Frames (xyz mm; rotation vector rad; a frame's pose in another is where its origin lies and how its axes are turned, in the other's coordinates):
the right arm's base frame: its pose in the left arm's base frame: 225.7 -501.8 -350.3 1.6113 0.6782 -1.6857
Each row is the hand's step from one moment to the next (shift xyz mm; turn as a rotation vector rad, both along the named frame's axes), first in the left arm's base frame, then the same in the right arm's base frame.
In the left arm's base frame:
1: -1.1 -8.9 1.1 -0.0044 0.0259 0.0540
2: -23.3 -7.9 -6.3 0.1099 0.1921 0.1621
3: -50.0 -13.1 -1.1 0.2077 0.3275 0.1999
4: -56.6 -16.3 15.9 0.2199 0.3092 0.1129
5: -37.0 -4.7 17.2 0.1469 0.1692 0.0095
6: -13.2 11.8 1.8 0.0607 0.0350 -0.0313
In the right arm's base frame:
1: 0.0 4.8 7.7 -0.0569 -0.0144 -0.0125
2: 6.9 -13.9 20.1 -0.1836 -0.0182 -0.2030
3: 1.9 -31.0 41.4 -0.2368 -0.0223 -0.3657
4: -14.6 -32.5 49.5 -0.1480 -0.0095 -0.3670
5: -17.1 -24.3 28.4 -0.0287 0.0106 -0.2222
6: -3.5 -17.4 -0.7 0.0276 0.0227 -0.0679

